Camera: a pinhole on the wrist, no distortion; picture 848 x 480 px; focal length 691.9 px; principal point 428.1 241.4 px. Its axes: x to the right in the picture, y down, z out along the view. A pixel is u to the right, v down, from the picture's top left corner.
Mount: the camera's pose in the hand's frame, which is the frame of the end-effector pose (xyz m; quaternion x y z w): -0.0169 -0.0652 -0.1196 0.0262 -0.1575 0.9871 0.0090
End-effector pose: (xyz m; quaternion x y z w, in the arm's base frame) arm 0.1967 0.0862 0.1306 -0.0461 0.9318 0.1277 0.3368
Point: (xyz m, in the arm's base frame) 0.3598 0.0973 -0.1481
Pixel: 351 31
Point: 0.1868 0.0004 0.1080
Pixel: 219 148
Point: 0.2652 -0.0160 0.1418
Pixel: 689 255
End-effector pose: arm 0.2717 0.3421 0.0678 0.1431 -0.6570 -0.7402 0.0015
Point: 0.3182 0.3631 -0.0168
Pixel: 541 184
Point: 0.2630 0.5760 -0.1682
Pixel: 402 396
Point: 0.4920 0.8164 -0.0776
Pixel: 789 265
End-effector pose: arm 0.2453 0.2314 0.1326 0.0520 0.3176 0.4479 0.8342
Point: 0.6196 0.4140 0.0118
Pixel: outside the picture
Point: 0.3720 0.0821 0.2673
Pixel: 756 190
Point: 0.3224 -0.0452 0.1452
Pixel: outside the picture
